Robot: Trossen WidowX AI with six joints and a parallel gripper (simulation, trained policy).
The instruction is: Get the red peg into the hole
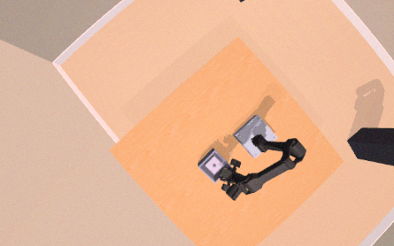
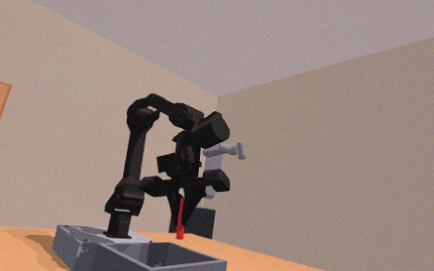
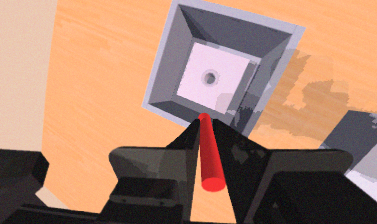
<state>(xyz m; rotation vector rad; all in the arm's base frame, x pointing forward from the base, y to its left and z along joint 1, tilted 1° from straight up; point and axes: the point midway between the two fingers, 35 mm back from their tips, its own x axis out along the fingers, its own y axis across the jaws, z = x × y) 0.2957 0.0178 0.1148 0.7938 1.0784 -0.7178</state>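
My gripper tip is 10 cm above the plate, 4 cm to the left of it and 3 cm short of it. The rest, counted from my gripper tip: red peg (1 cm to the left, 1 cm behind, 1 cm above); grey box (12 cm below, 4 cm to the right, 3 cm ahead).
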